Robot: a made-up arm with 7 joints. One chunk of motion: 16 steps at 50 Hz.
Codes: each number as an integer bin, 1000 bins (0 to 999) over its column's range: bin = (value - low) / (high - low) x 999, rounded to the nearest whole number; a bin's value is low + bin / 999 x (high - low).
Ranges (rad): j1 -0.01..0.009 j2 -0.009..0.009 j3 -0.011..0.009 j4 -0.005..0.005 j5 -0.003..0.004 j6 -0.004..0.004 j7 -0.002..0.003
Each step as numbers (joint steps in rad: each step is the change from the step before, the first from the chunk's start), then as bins.
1 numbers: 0.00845 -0.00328 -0.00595 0.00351 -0.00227 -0.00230 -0.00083
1 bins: 970 317 252 850 104 212 234
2 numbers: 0.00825 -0.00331 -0.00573 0.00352 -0.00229 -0.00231 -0.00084
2 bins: 960 316 263 851 101 211 232
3 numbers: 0.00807 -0.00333 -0.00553 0.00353 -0.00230 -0.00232 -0.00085
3 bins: 950 315 273 852 100 210 230
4 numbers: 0.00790 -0.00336 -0.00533 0.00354 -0.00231 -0.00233 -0.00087
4 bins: 941 313 283 853 98 209 226
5 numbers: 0.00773 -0.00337 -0.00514 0.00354 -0.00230 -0.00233 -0.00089
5 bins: 932 312 293 853 100 209 222
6 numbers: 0.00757 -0.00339 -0.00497 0.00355 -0.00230 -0.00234 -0.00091
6 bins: 924 311 301 854 100 207 218
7 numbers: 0.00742 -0.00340 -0.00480 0.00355 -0.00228 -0.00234 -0.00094
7 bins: 916 311 310 854 103 207 212
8 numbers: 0.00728 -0.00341 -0.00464 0.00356 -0.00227 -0.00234 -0.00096
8 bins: 909 310 318 855 104 207 208
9 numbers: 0.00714 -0.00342 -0.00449 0.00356 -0.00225 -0.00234 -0.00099
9 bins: 901 310 325 855 107 207 202
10 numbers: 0.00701 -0.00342 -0.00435 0.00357 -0.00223 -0.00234 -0.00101
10 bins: 894 310 332 856 110 207 198
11 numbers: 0.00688 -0.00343 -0.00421 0.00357 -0.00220 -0.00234 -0.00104
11 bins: 888 309 339 856 114 207 192
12 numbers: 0.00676 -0.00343 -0.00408 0.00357 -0.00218 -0.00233 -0.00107
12 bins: 881 309 346 856 117 209 186
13 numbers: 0.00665 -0.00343 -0.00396 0.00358 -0.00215 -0.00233 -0.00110
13 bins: 875 309 352 857 121 209 180
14 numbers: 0.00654 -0.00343 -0.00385 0.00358 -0.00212 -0.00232 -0.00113
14 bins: 870 309 357 857 126 210 174
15 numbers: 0.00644 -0.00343 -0.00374 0.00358 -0.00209 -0.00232 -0.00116
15 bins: 864 309 363 857 130 210 168
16 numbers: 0.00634 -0.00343 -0.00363 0.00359 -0.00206 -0.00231 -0.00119
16 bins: 859 309 368 858 134 211 162
